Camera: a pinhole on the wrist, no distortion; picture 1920 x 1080 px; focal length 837.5 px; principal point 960.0 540.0 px. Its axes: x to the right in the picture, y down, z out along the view. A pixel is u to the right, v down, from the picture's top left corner.
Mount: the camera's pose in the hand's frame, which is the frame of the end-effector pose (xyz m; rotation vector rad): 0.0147 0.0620 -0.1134 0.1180 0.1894 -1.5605
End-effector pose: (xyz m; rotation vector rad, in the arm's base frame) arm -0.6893 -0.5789 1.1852 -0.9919 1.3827 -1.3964
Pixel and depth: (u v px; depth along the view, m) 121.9 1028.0 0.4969
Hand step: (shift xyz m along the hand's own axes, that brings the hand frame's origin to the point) 0.3266 0.4557 0.4573
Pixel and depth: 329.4 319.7 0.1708
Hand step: -0.0224 0.1545 0.0810
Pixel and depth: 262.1 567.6 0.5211
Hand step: 0.0556 0.3868 0.4810
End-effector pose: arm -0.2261 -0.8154 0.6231 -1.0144 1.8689 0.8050
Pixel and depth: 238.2 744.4 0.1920
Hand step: 0.0703 0.1874 0.1048
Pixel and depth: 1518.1 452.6 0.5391
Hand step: -0.0169 -0.3957 0.3474
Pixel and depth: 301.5 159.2 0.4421
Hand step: -0.1660 0.3152 0.3965
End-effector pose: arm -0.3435 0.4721 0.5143 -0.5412 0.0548 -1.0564
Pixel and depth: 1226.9 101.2 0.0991
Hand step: -0.0326 0.0113 -0.0201
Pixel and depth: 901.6 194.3 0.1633
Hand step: -0.0452 0.0408 0.0518
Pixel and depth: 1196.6 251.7 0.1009
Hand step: -0.0154 0.0141 -0.0185
